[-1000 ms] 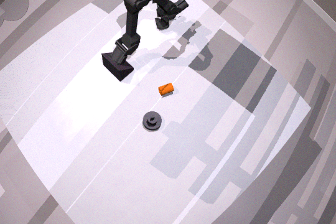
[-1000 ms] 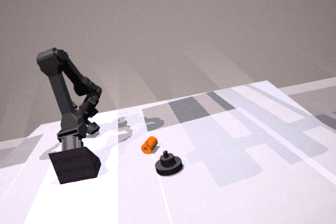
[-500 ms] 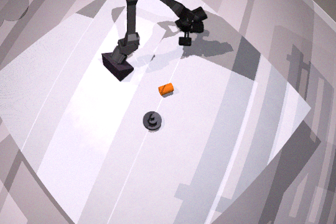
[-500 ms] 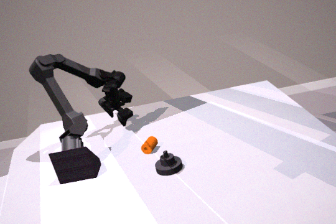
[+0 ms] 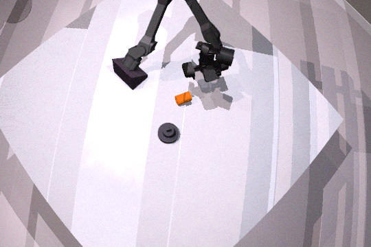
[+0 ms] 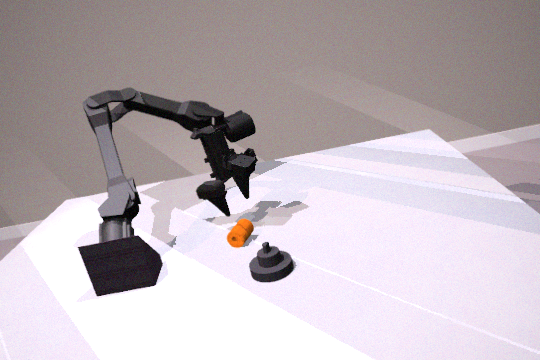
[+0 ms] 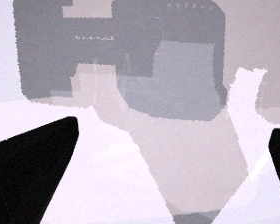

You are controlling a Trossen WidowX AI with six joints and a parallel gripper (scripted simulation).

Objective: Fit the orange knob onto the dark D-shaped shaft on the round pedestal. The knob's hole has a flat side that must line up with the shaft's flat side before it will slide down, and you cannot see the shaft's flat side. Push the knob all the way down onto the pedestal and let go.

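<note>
Right now my gripper tip is 13 cm to the left of the orange knob, 1 cm short of it and 1 cm above it. Round my gripper tip: dark round pedestal 28 cm to the right, 6 cm ahead.
</note>
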